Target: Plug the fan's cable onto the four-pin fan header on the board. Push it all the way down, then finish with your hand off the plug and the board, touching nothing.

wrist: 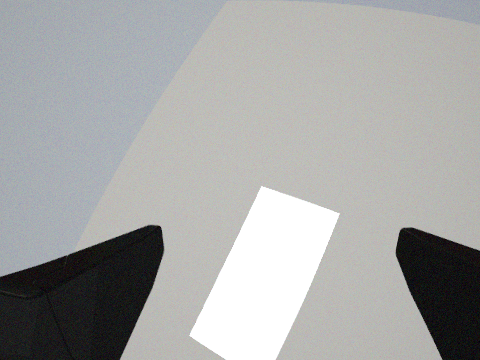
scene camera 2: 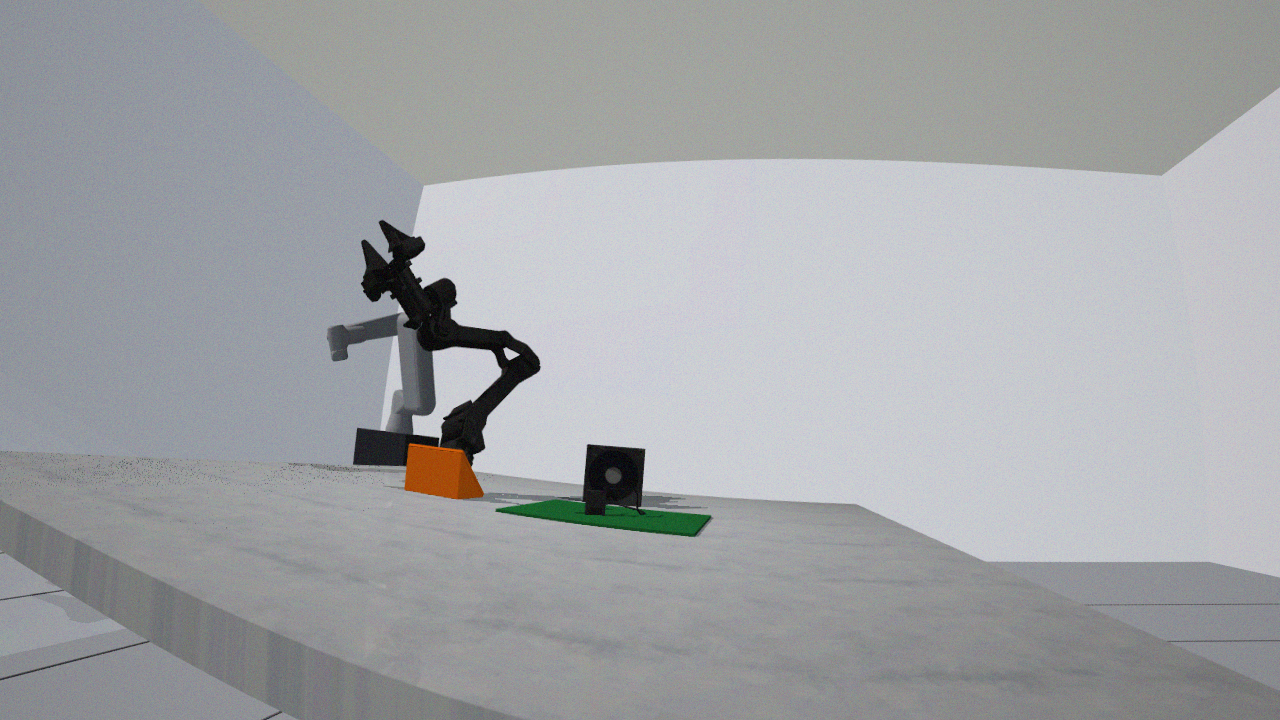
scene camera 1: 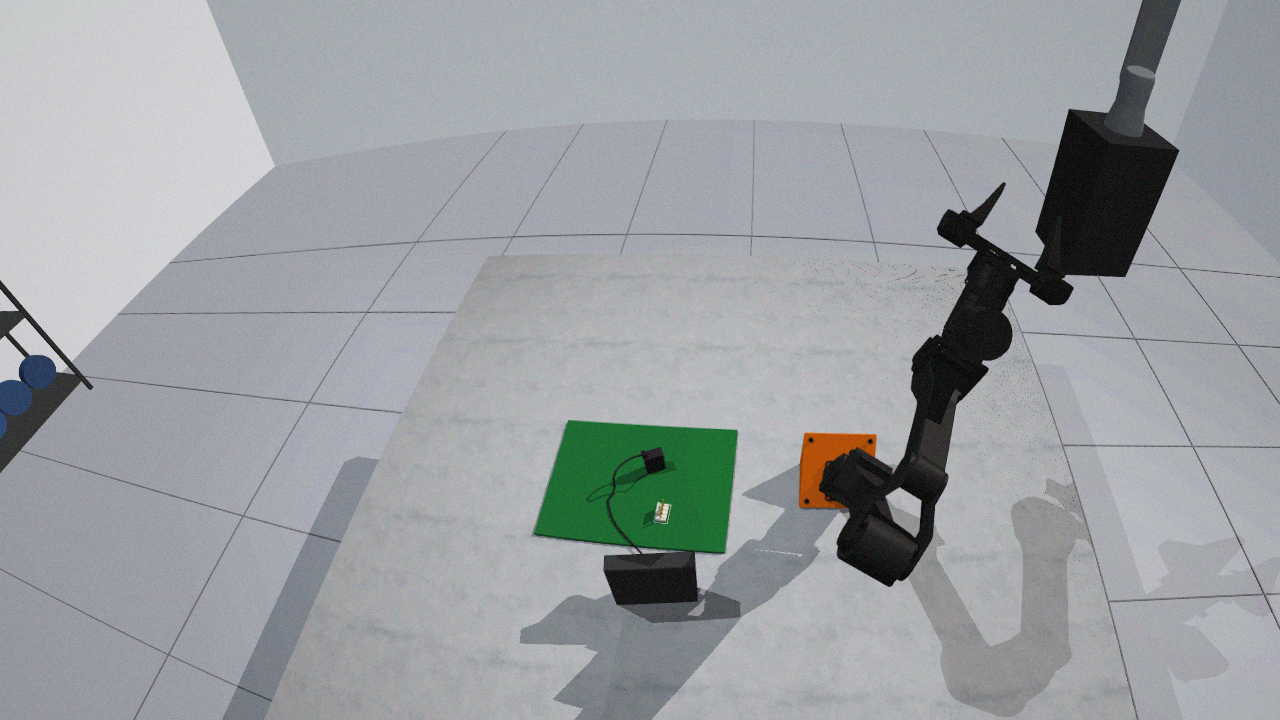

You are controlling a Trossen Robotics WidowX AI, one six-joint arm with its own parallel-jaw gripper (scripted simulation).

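My gripper open, holding nothing. Gripper visible in the wrist view, in scene camera 2 as well. Also here: black fan, green board.
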